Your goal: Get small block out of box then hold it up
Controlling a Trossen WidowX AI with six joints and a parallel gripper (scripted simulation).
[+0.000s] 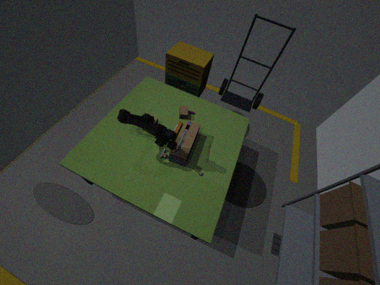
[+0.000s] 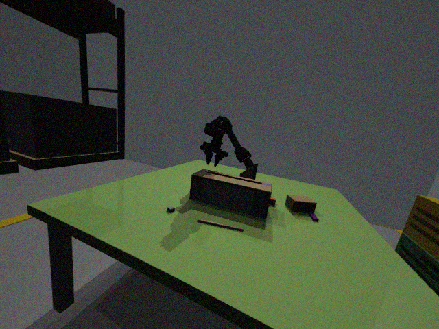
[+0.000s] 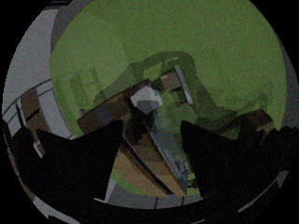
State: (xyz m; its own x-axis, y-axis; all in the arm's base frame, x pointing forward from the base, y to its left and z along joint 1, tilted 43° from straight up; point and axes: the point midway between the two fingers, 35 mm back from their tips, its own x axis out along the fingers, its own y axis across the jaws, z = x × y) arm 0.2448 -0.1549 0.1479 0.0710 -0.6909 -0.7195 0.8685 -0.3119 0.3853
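Now: the brownish block 20 mm behind my gripper tip, 20 mm to the right of it and 130 mm below it. Also, from my gripper tip: grey piece (320 mm ahead, 70 mm to the right, 140 mm below); then orange bar (10 mm behind, 280 mm to the left, 140 mm below); then thin rod (330 mm ahead, 160 mm to the left, 150 mm below).
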